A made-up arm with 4 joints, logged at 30 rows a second.
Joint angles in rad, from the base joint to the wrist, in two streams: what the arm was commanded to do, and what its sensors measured. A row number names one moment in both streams.
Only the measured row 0 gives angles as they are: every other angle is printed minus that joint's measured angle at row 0.
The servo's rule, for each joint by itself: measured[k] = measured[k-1] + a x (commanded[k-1-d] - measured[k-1]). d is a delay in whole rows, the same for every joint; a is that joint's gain. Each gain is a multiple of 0.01, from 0.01 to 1. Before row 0 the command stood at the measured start. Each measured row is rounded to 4 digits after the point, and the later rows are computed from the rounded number. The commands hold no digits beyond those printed.
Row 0, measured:
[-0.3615, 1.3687, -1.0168, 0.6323]
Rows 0 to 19, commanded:
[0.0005, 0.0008, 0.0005, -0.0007]
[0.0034, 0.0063, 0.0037, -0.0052]
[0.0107, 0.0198, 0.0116, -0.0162]
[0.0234, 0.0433, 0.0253, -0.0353]
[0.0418, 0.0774, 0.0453, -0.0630]
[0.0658, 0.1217, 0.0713, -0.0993]
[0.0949, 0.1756, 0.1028, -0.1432]
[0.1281, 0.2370, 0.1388, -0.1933]
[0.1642, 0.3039, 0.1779, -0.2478]
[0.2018, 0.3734, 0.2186, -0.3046]
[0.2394, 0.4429, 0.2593, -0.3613]
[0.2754, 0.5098, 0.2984, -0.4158]
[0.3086, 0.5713, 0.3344, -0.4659]
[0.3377, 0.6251, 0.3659, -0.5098]
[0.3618, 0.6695, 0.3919, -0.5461]
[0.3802, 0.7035, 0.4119, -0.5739]
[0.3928, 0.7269, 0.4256, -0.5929]
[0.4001, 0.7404, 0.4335, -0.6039]
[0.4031, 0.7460, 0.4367, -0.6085]
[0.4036, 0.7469, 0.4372, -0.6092]
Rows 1 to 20, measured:
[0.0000, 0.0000, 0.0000, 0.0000]
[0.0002, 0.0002, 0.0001, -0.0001]
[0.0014, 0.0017, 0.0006, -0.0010]
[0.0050, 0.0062, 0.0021, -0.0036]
[0.0122, 0.0155, 0.0053, -0.0090]
[0.0237, 0.0310, 0.0109, -0.0182]
[0.0401, 0.0537, 0.0194, -0.0320]
[0.0615, 0.0842, 0.0311, -0.0509]
[0.0875, 0.1224, 0.0462, -0.0751]
[0.1174, 0.1678, 0.0646, -0.1045]
[0.1503, 0.2192, 0.0862, -0.1385]
[0.1850, 0.2751, 0.1104, -0.1764]
[0.2203, 0.3338, 0.1367, -0.2171]
[0.2547, 0.3932, 0.1644, -0.2594]
[0.2871, 0.4512, 0.1926, -0.3020]
[0.3162, 0.5058, 0.2205, -0.3435]
[0.3412, 0.5552, 0.2473, -0.3827]
[0.3613, 0.5981, 0.2723, -0.4184]
[0.3764, 0.6337, 0.2949, -0.4499]
[0.3868, 0.6618, 0.3148, -0.4769]
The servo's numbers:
d 1
a 0.39 0.25 0.14 0.17

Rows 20 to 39, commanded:
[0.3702, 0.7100, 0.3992, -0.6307]
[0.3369, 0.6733, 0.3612, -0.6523]
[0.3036, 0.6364, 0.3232, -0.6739]
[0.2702, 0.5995, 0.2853, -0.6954]
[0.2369, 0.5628, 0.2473, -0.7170]
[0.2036, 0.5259, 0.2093, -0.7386]
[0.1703, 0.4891, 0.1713, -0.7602]
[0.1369, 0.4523, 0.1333, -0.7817]
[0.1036, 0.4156, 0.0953, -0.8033]
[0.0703, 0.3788, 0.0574, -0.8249]
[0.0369, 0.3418, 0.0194, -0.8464]
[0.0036, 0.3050, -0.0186, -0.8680]
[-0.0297, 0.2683, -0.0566, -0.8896]
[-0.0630, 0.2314, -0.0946, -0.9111]
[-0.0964, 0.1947, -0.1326, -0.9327]
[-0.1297, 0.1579, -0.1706, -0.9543]
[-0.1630, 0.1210, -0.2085, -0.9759]
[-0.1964, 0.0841, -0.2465, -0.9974]
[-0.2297, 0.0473, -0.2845, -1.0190]
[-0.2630, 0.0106, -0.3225, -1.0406]
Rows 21 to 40, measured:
[0.3934, 0.6831, 0.3319, -0.4994]
[0.3844, 0.6898, 0.3413, -0.5217]
[0.3659, 0.6857, 0.3441, -0.5439]
[0.3416, 0.6734, 0.3412, -0.5660]
[0.3138, 0.6549, 0.3334, -0.5880]
[0.2838, 0.6319, 0.3213, -0.6099]
[0.2525, 0.6054, 0.3056, -0.6318]
[0.2204, 0.5763, 0.2868, -0.6536]
[0.1878, 0.5453, 0.2653, -0.6754]
[0.1550, 0.5129, 0.2415, -0.6971]
[0.1220, 0.4794, 0.2157, -0.7188]
[0.0888, 0.4450, 0.1882, -0.7405]
[0.0556, 0.4100, 0.1592, -0.7622]
[0.0223, 0.3746, 0.1290, -0.7839]
[-0.0110, 0.3388, 0.0977, -0.8055]
[-0.0443, 0.3028, 0.0655, -0.8271]
[-0.0776, 0.2666, 0.0324, -0.8487]
[-0.1109, 0.2302, -0.0013, -0.8703]
[-0.1442, 0.1937, -0.0356, -0.8919]
[-0.1775, 0.1571, -0.0704, -0.9135]

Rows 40 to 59, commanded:
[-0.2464, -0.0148, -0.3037, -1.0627]
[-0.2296, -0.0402, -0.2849, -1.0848]
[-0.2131, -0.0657, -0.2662, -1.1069]
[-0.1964, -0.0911, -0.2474, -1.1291]
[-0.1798, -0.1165, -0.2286, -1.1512]
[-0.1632, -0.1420, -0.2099, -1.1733]
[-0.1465, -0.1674, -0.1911, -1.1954]
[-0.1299, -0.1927, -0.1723, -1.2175]
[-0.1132, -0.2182, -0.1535, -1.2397]
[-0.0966, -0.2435, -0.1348, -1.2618]
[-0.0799, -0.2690, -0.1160, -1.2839]
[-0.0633, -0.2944, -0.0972, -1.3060]
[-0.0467, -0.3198, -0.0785, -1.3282]
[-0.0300, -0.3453, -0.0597, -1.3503]
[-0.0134, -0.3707, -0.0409, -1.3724]
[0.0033, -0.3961, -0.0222, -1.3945]
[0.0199, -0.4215, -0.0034, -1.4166]
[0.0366, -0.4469, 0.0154, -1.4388]
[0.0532, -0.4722, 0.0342, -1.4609]
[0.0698, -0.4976, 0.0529, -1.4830]
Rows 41 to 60, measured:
[-0.2108, 0.1205, -0.1057, -0.9351]
[-0.2247, 0.0867, -0.1334, -0.9568]
[-0.2266, 0.0550, -0.1546, -0.9786]
[-0.2213, 0.0248, -0.1702, -1.0004]
[-0.2116, -0.0042, -0.1810, -1.0223]
[-0.1992, -0.0323, -0.1877, -1.0442]
[-0.1852, -0.0597, -0.1908, -1.0661]
[-0.1701, -0.0866, -0.1908, -1.0881]
[-0.1544, -0.1131, -0.1882, -1.1101]
[-0.1383, -0.1394, -0.1833, -1.1321]
[-0.1220, -0.1654, -0.1765, -1.1541]
[-0.1056, -0.1913, -0.1680, -1.1762]
[-0.0891, -0.2171, -0.1581, -1.1983]
[-0.0726, -0.2428, -0.1470, -1.2204]
[-0.0560, -0.2684, -0.1348, -1.2425]
[-0.0394, -0.2940, -0.1217, -1.2646]
[-0.0227, -0.3195, -0.1078, -1.2867]
[-0.0061, -0.3450, -0.0932, -1.3088]
[0.0106, -0.3705, -0.0780, -1.3309]
[0.0272, -0.3959, -0.0623, -1.3530]

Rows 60 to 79, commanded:
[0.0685, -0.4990, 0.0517, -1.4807]
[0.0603, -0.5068, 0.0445, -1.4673]
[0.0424, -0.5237, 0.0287, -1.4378]
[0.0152, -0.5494, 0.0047, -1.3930]
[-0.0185, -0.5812, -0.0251, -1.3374]
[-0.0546, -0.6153, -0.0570, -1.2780]
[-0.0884, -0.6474, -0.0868, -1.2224]
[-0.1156, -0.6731, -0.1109, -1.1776]
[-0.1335, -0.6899, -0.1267, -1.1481]
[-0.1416, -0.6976, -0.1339, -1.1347]
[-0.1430, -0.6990, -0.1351, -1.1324]
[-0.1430, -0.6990, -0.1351, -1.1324]
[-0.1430, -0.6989, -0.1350, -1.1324]
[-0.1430, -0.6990, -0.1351, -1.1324]
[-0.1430, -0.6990, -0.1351, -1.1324]
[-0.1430, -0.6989, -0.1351, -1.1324]
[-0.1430, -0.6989, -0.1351, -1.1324]
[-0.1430, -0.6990, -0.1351, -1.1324]
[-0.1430, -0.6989, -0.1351, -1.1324]
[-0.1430, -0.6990, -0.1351, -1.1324]
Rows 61 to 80, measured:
[0.0438, -0.4213, -0.0462, -1.3751]
[0.0534, -0.4407, -0.0325, -1.3931]
[0.0561, -0.4572, -0.0217, -1.4057]
[0.0508, -0.4738, -0.0146, -1.4112]
[0.0369, -0.4927, -0.0119, -1.4081]
[0.0153, -0.5148, -0.0137, -1.3961]
[-0.0120, -0.5399, -0.0198, -1.3760]
[-0.0418, -0.5668, -0.0292, -1.3499]
[-0.0706, -0.5934, -0.0406, -1.3206]
[-0.0951, -0.6175, -0.0527, -1.2913]
[-0.1132, -0.6375, -0.0641, -1.2647]
[-0.1248, -0.6529, -0.0740, -1.2422]
[-0.1319, -0.6644, -0.0826, -1.2235]
[-0.1362, -0.6730, -0.0899, -1.2080]
[-0.1389, -0.6795, -0.0962, -1.1951]
[-0.1405, -0.6844, -0.1016, -1.1844]
[-0.1415, -0.6880, -0.1063, -1.1756]
[-0.1421, -0.6907, -0.1103, -1.1683]
[-0.1425, -0.6928, -0.1138, -1.1622]
[-0.1427, -0.6943, -0.1168, -1.1571]

